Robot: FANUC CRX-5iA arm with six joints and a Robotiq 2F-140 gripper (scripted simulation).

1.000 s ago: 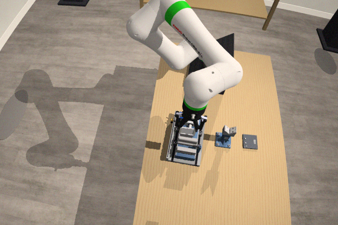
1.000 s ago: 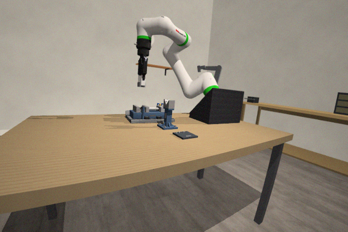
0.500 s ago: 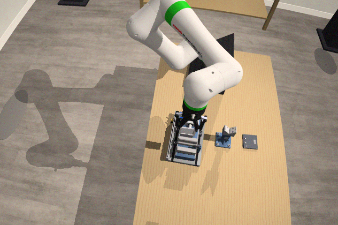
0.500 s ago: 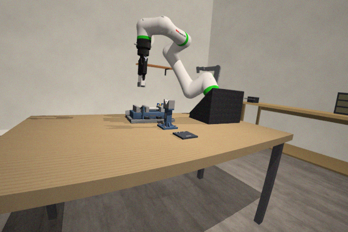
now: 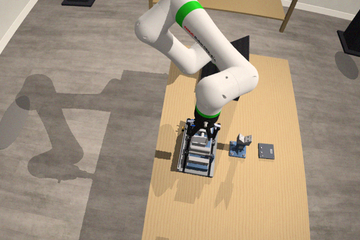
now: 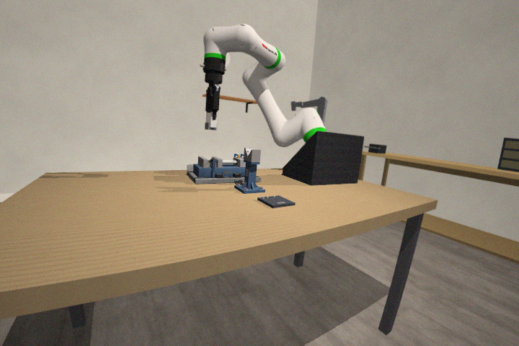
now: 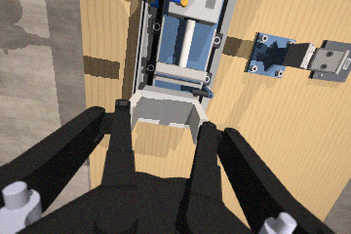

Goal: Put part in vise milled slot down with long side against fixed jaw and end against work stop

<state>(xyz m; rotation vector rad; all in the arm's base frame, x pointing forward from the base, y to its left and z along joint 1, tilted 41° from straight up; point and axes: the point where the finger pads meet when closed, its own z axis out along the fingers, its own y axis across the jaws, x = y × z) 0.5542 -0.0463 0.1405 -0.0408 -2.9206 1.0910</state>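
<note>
Now: hand 30 mm past the moving jaw, 20 mm to the right of it and 180 mm above it. From my hand the other things lie so: white cylinder rod (80 mm behind, 20 mm to the left, 180 mm below); part (30 mm below); work stop (10 mm ahead, 70 mm to the left, 170 mm below).
</note>
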